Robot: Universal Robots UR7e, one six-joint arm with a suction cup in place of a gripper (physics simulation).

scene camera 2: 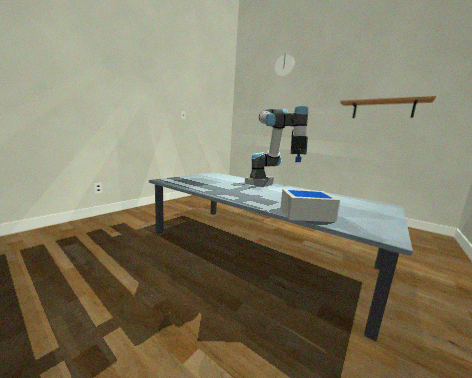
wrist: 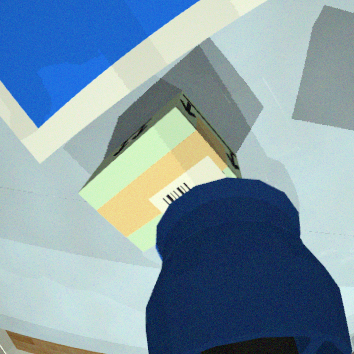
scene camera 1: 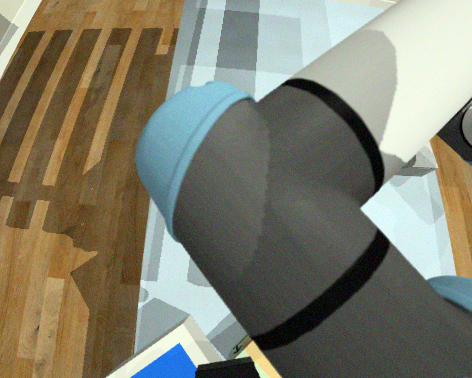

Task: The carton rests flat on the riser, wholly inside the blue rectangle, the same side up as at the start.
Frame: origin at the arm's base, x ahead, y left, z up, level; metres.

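Seen in the pictures: hand, tool point: point(scene camera 2: 298, 162) point(wrist: 228, 242); arm's base, link origin: point(scene camera 2: 257, 177).
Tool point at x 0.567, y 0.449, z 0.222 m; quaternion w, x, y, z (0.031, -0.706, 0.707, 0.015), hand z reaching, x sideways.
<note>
Offsets run from my tool point to a thing's top centre. Level surfaces: height alone.
The carton @[dx -0.095, dy +0.063, dz -0.195 m] point(wrist: 135, 175), pale green with an orange tape band and a barcode label on top, stands on the table beside the riser; a corner of the carton point(scene camera 1: 243, 348) shows at the bottom of scene camera 1. The cream riser @[dx +0.107, dy +0.099, dz -0.161 m] point(scene camera 1: 197, 335) point(scene camera 2: 310, 209) point(wrist: 90, 115) bears the blue rectangle @[dx +0.107, dy +0.099, dz -0.161 m] point(scene camera 1: 167, 365) point(scene camera 2: 311, 194) point(wrist: 60, 45) on its top. My suction gripper point(scene camera 2: 298, 160) point(wrist: 225, 187) is open, with nothing on it, and hangs above table height. In the wrist view the dark blue cup hides the carton's lower right part. The carton does not show in scene camera 2.
The light blue table @[dz -0.281 m] point(scene camera 1: 415, 220) point(scene camera 2: 372, 215) point(wrist: 40, 280) carries the arm's base point(scene camera 2: 259, 181). The arm point(scene camera 1: 300, 200) covers much of scene camera 1. A wall shelf point(scene camera 2: 387, 101) is at the right in scene camera 2. Shadows lie over the table.
</note>
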